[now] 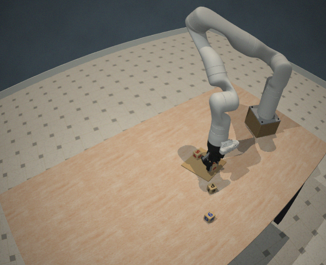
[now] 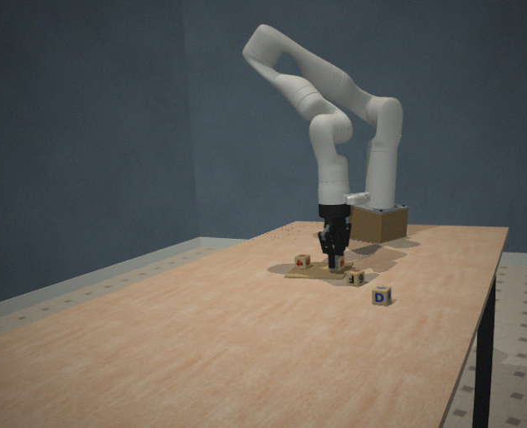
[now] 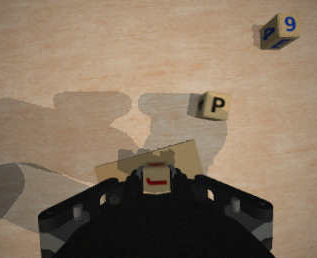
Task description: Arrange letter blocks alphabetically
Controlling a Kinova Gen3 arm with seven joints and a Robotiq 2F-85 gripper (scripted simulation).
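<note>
My hand is 40 mm to the left of the tan mat, 30 mm above it and 10 mm past it.
</note>
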